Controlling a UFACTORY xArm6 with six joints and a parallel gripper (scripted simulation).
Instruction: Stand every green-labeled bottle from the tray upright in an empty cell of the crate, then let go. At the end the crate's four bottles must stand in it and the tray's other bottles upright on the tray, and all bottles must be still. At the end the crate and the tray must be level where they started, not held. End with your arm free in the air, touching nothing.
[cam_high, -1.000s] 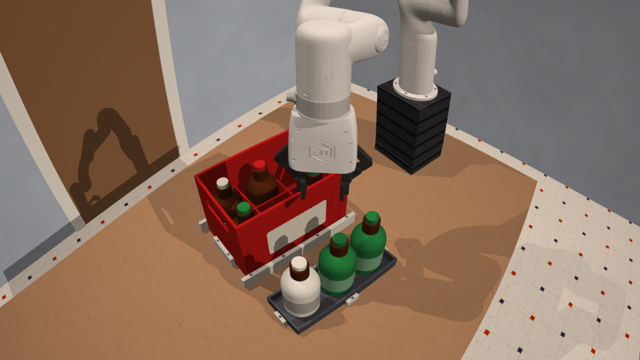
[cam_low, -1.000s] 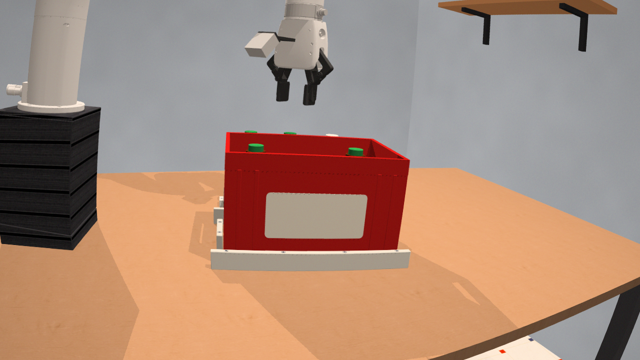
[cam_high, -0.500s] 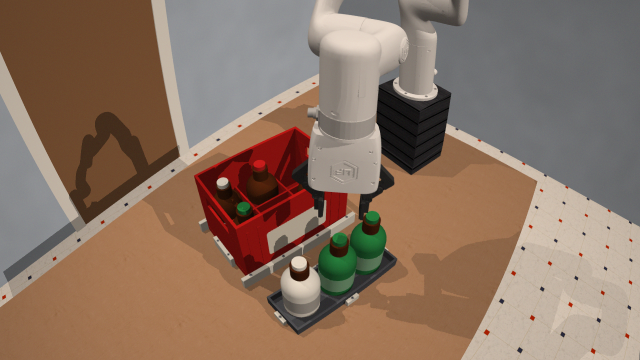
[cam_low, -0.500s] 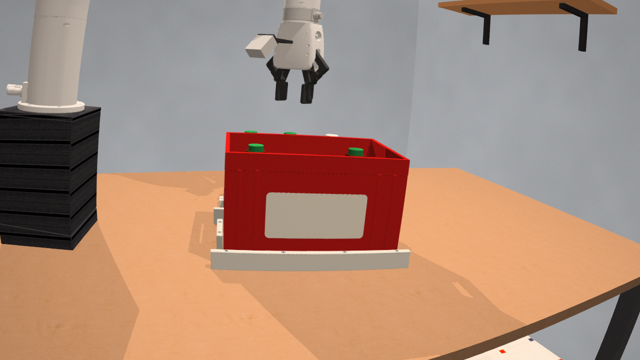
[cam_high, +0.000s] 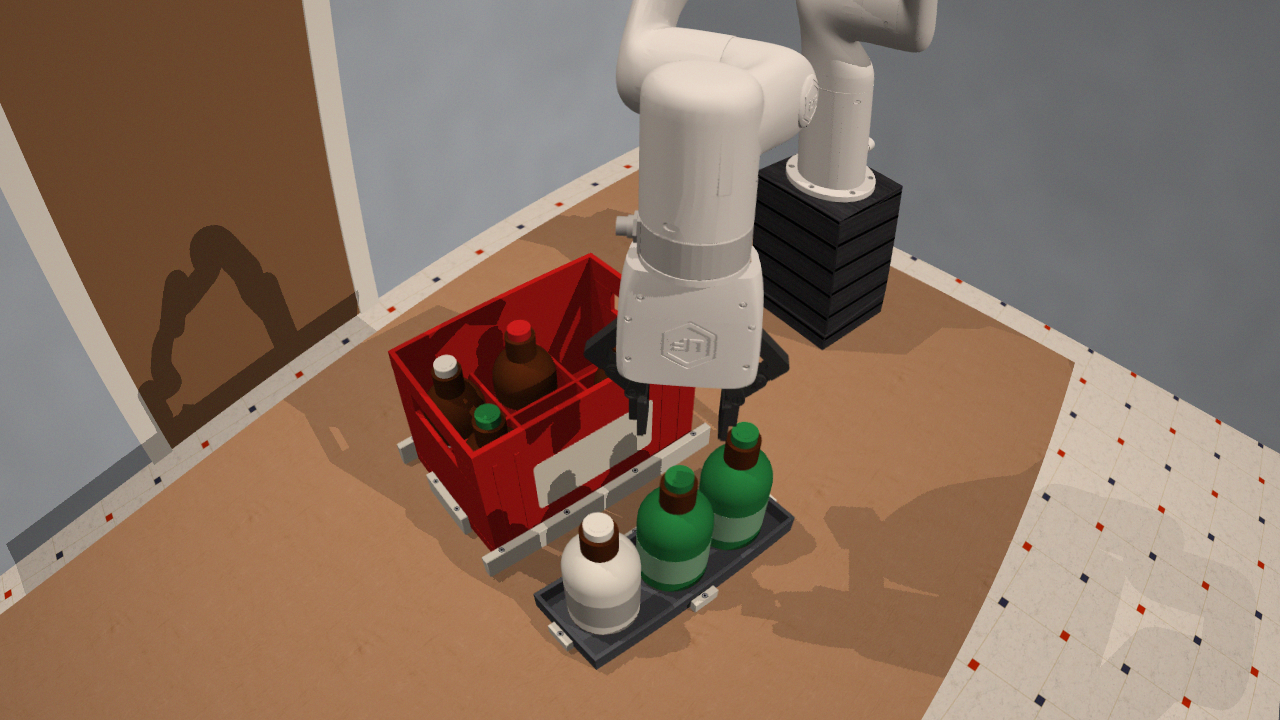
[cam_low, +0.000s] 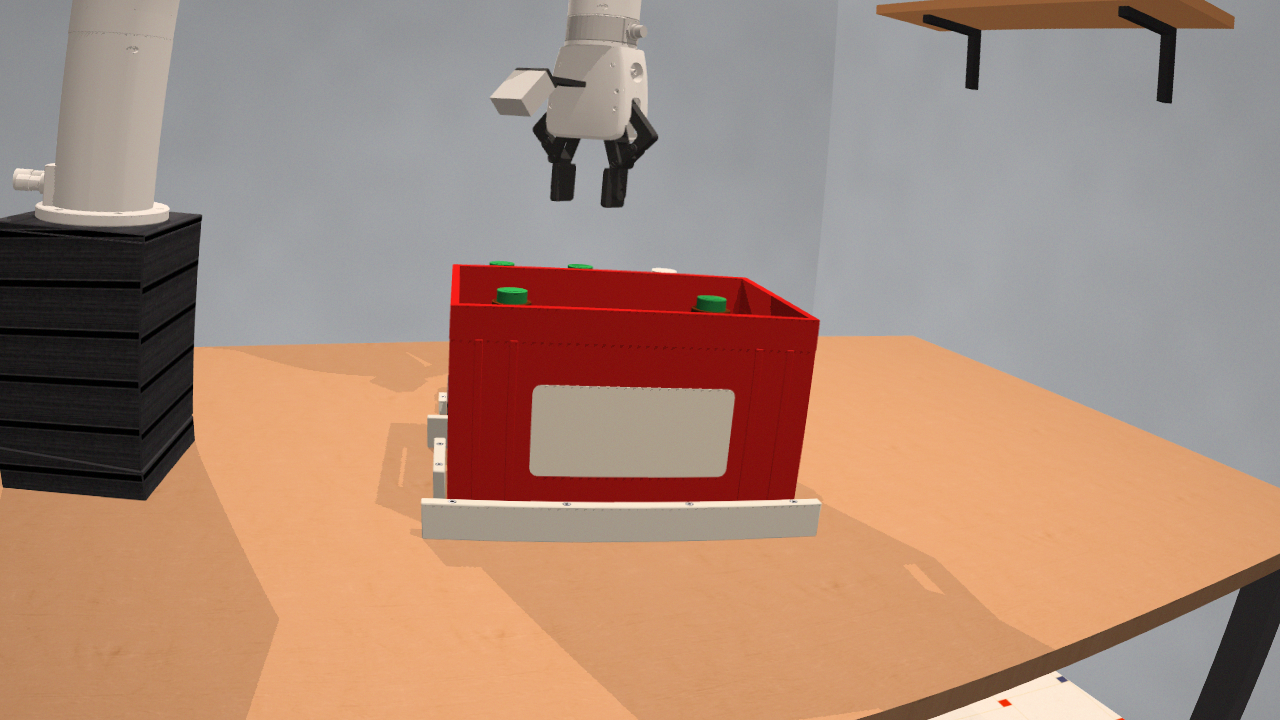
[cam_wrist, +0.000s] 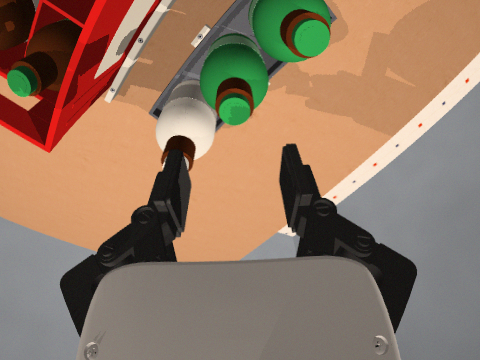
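Now: the green bottle 160 mm below my hand, 80 mm behind it and 10 mm to the left of it. The rest, counted from my hand: dark tray (230 mm below); then crate (210 mm to the right, 160 mm below, 30 mm behind); then white-labeled bottle (160 mm below, 90 mm ahead, 10 mm to the right).
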